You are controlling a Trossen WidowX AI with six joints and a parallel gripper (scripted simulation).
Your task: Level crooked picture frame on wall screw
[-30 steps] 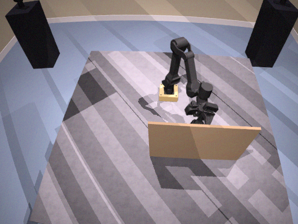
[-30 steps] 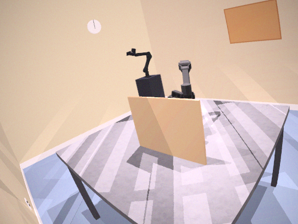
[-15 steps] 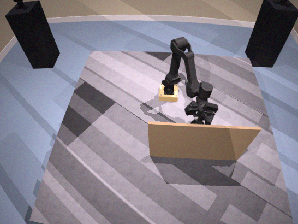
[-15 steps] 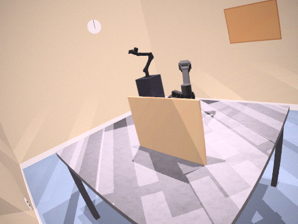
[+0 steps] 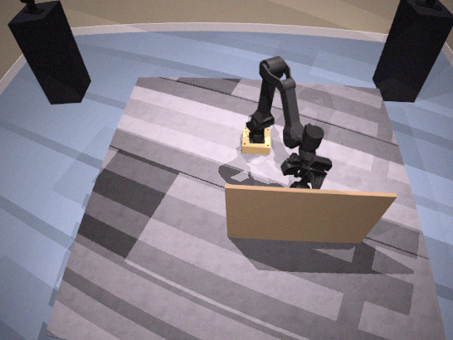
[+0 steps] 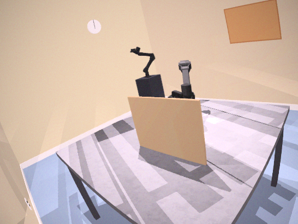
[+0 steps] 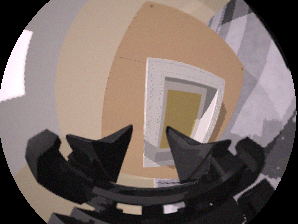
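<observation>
Now: the picture frame 5 cm below my gripper tip, 2 cm to the right of it and 1 cm ahead of it. Round my gripper tip: tan wall panel: 7 cm below, 2 cm ahead, 1 cm to the right.
</observation>
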